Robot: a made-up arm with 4 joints.
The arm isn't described. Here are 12 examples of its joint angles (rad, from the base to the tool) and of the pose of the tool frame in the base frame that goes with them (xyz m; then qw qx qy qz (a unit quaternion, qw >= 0)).
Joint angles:
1: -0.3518 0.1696 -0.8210 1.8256
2: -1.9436 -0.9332 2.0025 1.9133
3: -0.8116 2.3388 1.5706 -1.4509
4: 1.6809 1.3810 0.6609 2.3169
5: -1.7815 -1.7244 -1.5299 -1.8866
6: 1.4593 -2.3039 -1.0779 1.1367
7: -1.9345 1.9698 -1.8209 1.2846
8: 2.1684 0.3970 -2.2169 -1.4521
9: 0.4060 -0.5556 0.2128 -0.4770
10: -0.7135 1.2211 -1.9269 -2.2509
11: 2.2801 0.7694 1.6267 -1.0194
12: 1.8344 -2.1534 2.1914 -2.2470
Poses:
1: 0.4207 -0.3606 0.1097 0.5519 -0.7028 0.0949 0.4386
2: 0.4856 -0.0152 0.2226 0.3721 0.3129 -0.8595 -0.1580
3: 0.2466 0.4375 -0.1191 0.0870 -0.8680 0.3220 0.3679
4: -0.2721 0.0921 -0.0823 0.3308 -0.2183 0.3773 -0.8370
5: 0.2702 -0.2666 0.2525 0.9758 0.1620 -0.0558 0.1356
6: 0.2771 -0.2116 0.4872 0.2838 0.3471 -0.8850 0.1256
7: -0.2896 0.1805 -0.3554 0.3213 -0.1536 -0.1444 -0.9232
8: -0.2343 0.5139 0.1077 0.2727 -0.8501 -0.0469 0.4481
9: -0.2014 -0.8341 0.0836 0.9837 -0.0569 -0.0826 -0.1490
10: -0.0581 -0.2729 0.0052 0.0533 0.2779 0.8663 -0.4117
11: -0.6411 -0.0688 -0.2694 0.2619 -0.4313 -0.7879 -0.3530
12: -0.0659 -0.2810 0.0676 0.8485 0.4286 0.3013 0.0743
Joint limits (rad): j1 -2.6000..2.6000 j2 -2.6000..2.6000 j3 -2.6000..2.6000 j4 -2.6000..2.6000
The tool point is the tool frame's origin. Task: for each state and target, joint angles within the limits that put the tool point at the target. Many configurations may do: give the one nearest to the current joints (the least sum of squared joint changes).
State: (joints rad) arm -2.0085 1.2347 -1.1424 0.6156
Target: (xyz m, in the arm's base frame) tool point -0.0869 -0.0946 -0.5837
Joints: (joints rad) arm -2.5901 1.8168 -1.5933 0.3600
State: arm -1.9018 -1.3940 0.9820 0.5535
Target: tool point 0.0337 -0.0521 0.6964
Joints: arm -1.6030 -1.7519 1.2889 0.8534
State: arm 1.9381 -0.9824 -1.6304 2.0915
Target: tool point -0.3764 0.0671 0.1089
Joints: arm 2.4353 -0.9745 -1.7054 2.5017
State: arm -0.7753 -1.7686 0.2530 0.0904
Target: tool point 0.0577 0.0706 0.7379
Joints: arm -0.3473 -1.9156 0.1969 0.4822
